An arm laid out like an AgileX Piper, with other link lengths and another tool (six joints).
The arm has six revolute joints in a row. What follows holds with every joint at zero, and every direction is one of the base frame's.
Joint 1 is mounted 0.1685 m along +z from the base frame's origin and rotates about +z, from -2.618 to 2.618 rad.
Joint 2 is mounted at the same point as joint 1 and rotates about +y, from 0 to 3.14 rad.
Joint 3 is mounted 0.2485 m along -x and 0.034 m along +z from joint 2 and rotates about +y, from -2.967 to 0 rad.
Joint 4 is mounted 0.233 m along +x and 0.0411 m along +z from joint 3 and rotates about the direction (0.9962, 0, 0.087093), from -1.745 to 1.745 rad.
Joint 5 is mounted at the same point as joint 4 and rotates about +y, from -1.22 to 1.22 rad.
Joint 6 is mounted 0.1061 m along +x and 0.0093 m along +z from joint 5 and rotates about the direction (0.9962, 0, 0.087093), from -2.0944 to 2.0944 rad.
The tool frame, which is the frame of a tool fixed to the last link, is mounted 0.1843 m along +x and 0.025 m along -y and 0.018 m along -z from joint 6; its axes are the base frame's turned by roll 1.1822, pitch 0.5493 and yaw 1.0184 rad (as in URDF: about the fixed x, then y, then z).
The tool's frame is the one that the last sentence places.
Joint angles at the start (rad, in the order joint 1, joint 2, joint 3, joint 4, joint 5, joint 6):
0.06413, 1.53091, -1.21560, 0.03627, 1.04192, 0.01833
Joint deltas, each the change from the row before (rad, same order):
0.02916, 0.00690, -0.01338, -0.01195, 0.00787, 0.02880
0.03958, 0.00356, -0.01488, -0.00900, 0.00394, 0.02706
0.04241, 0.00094, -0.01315, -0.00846, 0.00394, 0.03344
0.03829, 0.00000, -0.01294, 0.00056, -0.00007, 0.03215
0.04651, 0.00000, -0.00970, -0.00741, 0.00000, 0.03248
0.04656, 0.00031, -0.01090, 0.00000, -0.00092, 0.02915
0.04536, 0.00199, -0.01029, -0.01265, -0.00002, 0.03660
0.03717, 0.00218, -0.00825, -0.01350, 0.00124, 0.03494
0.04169, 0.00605, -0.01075, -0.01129, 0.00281, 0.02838
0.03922, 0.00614, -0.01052, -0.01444, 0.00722, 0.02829
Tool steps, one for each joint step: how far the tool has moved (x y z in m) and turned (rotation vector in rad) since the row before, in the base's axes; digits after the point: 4 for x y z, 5 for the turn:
0.0008, 0.0070, 0.0013, -0.00324, 0.00189, 0.00456
0.0022, 0.0113, 0.0029, 0.00009, -0.00695, 0.01576
0.0011, 0.0127, 0.0032, 0.00315, -0.00755, 0.01233
0.0014, 0.0141, 0.0036, 0.01298, -0.01050, 0.00768
-0.0002, 0.0145, 0.0028, 0.00548, -0.00855, 0.01714
-0.0008, 0.0166, 0.0030, 0.01264, -0.00831, 0.01911
-0.0010, 0.0132, 0.0024, 0.00293, -0.00800, 0.01305
-0.0014, 0.0101, 0.0017, 0.00100, -0.00543, 0.00652
-0.0022, 0.0119, 0.0011, 0.00007, -0.00289, 0.01675
-0.0031, 0.0098, 0.0008, -0.00462, -0.00031, 0.01454

